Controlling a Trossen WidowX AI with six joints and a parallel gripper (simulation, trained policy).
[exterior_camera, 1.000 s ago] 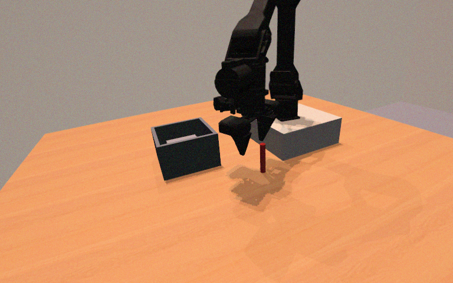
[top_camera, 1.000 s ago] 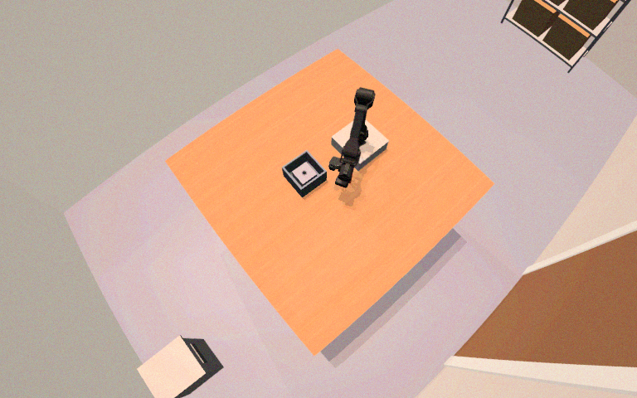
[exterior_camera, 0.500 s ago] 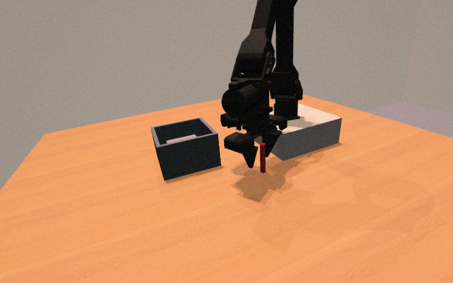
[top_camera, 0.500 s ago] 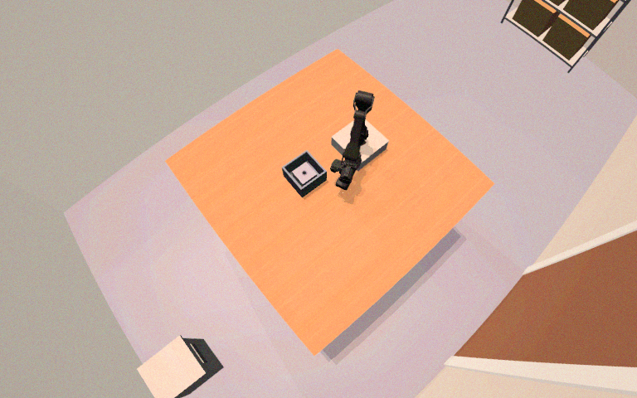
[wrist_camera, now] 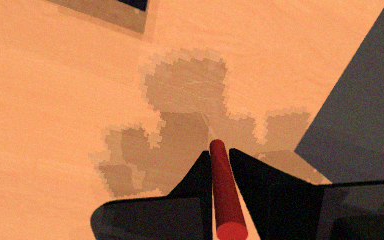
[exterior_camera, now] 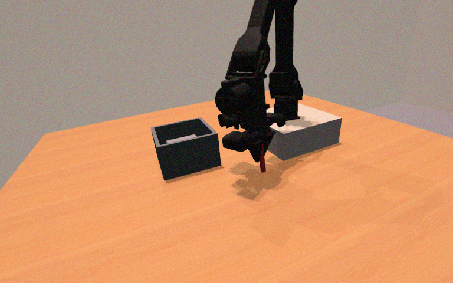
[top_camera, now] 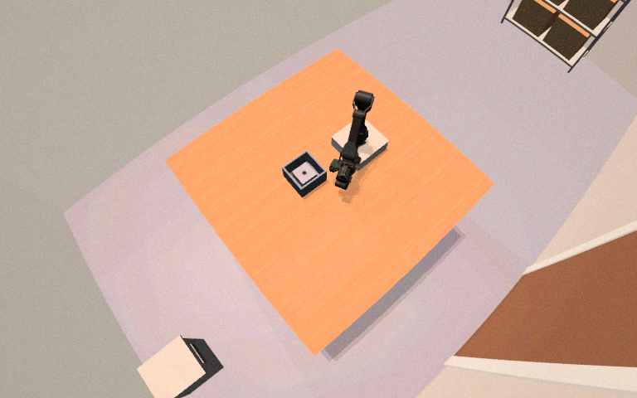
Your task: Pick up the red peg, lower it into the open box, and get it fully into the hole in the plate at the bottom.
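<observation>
Now: gripper tip 18 cm short of the plate, 12 cm to the left of it and 2 cm below it. Round my gripper tip: red peg 1 cm to the left, 1 cm above; dark box 18 cm ahead, 12 cm to the right.
</observation>
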